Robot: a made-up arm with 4 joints.
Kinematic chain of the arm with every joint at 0, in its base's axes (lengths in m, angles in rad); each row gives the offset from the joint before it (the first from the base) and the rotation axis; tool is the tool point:
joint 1: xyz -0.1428 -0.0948 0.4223 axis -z
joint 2: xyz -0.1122 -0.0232 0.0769 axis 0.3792 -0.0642 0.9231
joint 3: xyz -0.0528 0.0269 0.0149 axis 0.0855 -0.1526 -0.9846
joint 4: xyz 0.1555 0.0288 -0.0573 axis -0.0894 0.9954 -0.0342
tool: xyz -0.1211 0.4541 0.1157
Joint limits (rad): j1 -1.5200..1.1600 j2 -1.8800..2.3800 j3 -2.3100..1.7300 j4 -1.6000..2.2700
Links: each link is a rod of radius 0.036 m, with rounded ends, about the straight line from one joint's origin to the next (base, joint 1, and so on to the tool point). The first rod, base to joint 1, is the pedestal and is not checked.
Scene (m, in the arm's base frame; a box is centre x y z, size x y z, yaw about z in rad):
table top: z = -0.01
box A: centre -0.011 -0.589 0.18 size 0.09 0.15 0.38 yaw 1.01
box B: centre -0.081 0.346 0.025 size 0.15 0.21 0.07 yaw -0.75
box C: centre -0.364 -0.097 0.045 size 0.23 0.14 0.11 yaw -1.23
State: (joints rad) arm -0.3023 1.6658 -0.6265 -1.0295
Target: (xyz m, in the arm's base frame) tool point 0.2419 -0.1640 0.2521
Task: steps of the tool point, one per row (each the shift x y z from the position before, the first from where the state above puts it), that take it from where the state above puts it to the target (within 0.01 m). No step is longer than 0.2 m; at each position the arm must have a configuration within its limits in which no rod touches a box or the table.
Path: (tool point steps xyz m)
1: 0.1331 -0.0828 0.0076
2: 0.1470 -0.0478 0.0119
3: 0.1516 -0.0114 0.0155
4: 0.1475 0.0240 0.0184
5: 0.1354 0.0560 0.0204
6: 0.0934 0.1247 -0.0916
7: 0.0317 0.1592 -0.0899
8: -0.0314 0.1740 -0.0693
9: -0.0196 0.0132 0.0104
10: -0.0149 0.0132 0.0163

